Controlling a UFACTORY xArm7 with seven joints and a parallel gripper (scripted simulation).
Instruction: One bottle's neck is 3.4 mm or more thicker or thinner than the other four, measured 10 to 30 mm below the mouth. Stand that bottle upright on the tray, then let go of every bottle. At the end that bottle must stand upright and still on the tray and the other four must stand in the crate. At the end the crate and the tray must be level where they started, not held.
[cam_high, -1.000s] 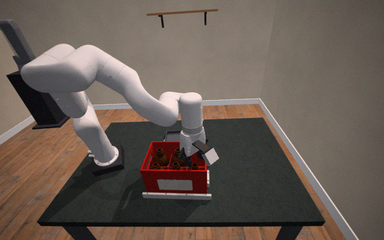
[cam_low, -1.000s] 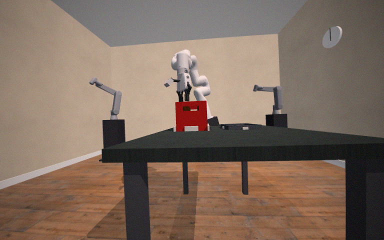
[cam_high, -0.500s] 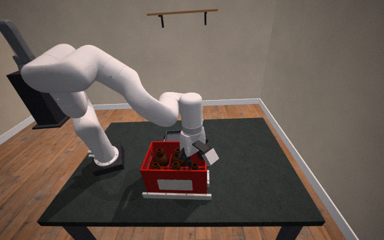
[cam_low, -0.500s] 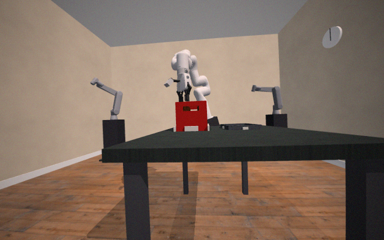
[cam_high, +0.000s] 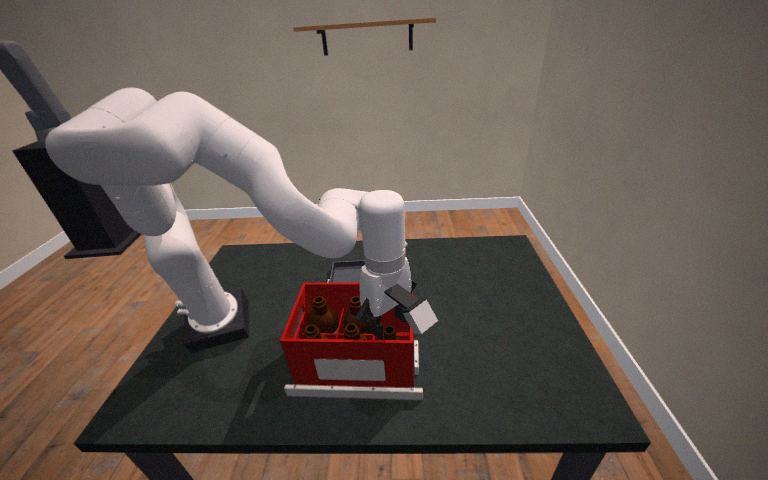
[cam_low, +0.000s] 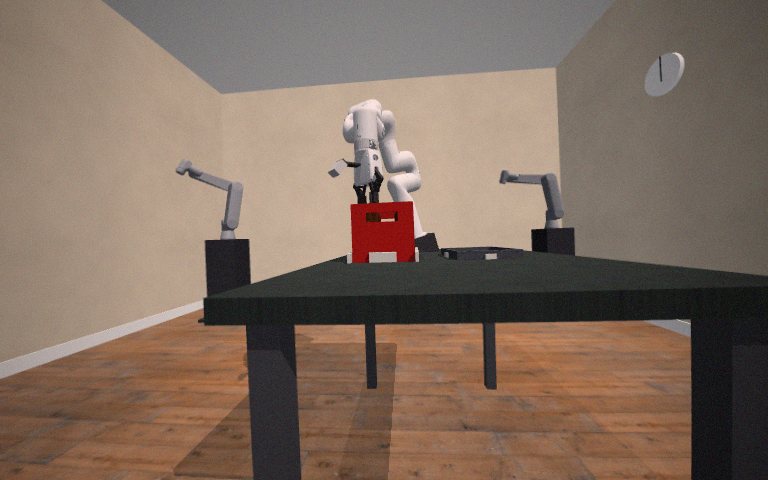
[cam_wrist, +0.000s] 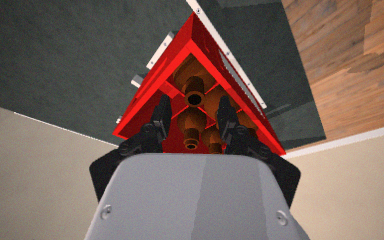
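My gripper is now 100 mm above the crate, 80 mm past it and 60 mm to the right of it. Also, from my hand: tray: 350 mm to the left, 180 mm below, 50 mm behind.
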